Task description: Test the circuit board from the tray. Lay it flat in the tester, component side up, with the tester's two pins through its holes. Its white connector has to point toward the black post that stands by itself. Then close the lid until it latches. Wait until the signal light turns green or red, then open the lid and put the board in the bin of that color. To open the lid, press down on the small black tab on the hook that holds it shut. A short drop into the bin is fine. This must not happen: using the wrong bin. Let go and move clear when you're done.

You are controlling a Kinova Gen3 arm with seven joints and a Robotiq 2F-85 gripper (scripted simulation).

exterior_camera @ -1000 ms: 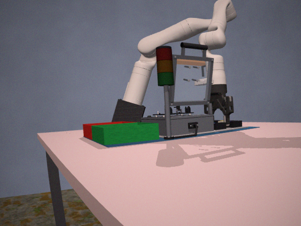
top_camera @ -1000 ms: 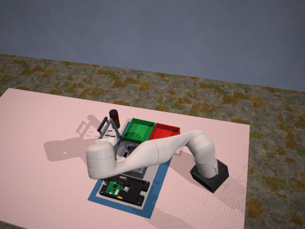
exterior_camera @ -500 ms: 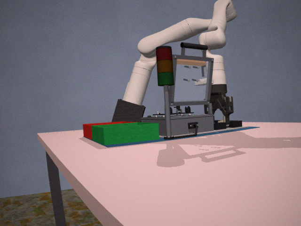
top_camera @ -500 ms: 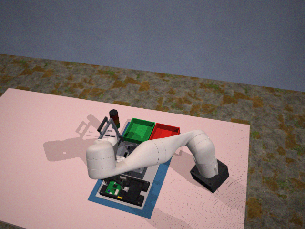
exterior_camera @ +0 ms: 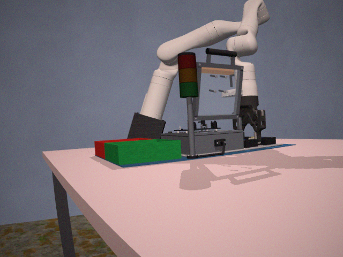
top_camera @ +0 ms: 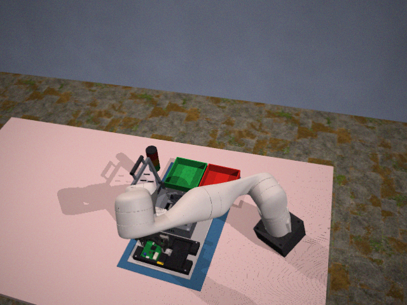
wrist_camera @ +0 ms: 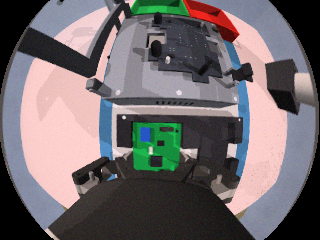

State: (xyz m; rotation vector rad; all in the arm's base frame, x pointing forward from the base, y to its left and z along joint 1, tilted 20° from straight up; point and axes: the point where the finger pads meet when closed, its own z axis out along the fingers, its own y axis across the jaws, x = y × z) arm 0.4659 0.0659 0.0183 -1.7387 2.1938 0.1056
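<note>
The green circuit board is right at my hand. The rest, counted from my hand: tester lid 5 cm ahead, 18 cm to the right, 16 cm above; then green bin 7 cm behind, 36 cm to the right, 1 cm below; then red bin 22 cm behind, 33 cm to the right, 1 cm below.
</note>
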